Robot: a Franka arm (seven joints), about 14 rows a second.
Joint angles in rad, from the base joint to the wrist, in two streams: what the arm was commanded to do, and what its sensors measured. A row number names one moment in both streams.
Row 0, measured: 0.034, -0.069, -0.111, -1.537, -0.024, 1.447, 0.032
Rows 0 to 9, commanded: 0.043, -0.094, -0.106, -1.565, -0.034, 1.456, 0.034; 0.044, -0.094, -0.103, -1.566, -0.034, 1.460, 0.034; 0.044, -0.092, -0.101, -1.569, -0.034, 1.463, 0.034; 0.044, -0.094, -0.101, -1.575, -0.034, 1.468, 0.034; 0.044, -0.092, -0.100, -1.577, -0.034, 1.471, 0.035; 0.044, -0.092, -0.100, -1.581, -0.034, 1.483, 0.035; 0.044, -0.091, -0.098, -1.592, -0.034, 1.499, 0.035; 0.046, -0.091, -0.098, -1.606, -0.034, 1.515, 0.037; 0.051, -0.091, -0.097, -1.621, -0.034, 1.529, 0.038; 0.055, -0.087, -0.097, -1.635, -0.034, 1.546, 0.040
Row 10, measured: 0.040, -0.068, -0.099, -1.578, -0.024, 1.496, 0.032
